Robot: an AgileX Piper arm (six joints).
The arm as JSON. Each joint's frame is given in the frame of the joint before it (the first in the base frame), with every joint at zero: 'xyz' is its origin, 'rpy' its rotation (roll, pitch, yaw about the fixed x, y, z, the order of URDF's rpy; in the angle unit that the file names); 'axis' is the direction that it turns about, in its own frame. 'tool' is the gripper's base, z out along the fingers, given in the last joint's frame.
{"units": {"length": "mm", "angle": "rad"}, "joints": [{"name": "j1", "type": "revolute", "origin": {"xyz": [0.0, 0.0, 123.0], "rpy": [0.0, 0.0, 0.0]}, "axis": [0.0, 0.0, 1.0]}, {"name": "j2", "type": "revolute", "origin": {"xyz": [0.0, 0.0, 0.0], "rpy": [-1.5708, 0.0, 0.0]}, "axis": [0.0, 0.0, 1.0]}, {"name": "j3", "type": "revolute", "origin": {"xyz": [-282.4, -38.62, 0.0], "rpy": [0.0, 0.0, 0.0]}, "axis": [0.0, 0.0, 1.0]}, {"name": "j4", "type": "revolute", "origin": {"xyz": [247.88, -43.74, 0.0], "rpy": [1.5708, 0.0, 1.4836]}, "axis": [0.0, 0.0, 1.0]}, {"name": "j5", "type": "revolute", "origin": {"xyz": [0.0, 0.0, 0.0], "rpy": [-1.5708, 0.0, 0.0]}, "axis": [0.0, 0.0, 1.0]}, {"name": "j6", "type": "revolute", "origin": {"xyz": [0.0, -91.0, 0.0], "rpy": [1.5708, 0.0, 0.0]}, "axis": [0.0, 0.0, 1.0]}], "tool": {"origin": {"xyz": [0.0, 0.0, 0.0], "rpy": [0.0, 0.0, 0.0]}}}
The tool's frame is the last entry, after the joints.
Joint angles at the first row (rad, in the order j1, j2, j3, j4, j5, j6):
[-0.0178, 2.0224, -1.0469, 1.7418, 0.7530, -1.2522]
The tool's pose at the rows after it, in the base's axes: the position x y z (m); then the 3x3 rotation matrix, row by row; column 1 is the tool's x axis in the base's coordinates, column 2 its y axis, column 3 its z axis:
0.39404 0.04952 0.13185; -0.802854 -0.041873 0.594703; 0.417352 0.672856 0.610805; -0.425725 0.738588 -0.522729
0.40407 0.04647 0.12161; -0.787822 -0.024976 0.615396; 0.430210 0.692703 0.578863; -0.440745 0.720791 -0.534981
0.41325 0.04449 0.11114; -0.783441 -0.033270 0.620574; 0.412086 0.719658 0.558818; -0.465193 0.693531 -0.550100
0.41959 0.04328 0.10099; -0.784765 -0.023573 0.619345; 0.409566 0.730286 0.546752; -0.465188 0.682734 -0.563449
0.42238 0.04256 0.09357; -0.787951 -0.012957 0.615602; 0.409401 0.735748 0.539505; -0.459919 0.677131 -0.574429
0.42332 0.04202 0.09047; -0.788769 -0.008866 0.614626; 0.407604 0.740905 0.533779; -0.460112 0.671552 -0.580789
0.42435 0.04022 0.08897; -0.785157 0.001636 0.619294; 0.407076 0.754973 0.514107; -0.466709 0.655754 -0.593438
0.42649 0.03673 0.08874; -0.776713 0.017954 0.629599; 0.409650 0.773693 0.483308; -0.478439 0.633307 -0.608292
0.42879 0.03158 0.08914; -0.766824 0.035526 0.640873; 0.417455 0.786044 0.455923; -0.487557 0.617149 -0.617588
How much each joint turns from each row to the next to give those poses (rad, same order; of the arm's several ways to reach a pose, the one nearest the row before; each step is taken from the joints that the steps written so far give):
[0.0000, 0.0173, -0.0323, 0.0067, -0.0698, -0.0060]
[0.0000, 0.0434, -0.0329, 0.0367, -0.0352, -0.0380]
[0.0000, 0.0446, -0.0377, 0.0077, -0.0242, -0.0404]
[0.0000, 0.0385, -0.0283, 0.0033, -0.0146, -0.0101]
[0.0000, 0.0240, -0.0137, 0.0010, -0.0090, -0.0031]
[0.0000, 0.0089, -0.0045, 0.0008, -0.0070, -0.0045]
[0.0000, 0.0024, -0.0030, 0.0004, -0.0240, -0.0048]
[-0.0018, 0.0000, -0.0066, 0.0000, -0.0355, -0.0033]
[-0.0071, 0.0000, -0.0072, -0.0002, -0.0269, 0.0001]

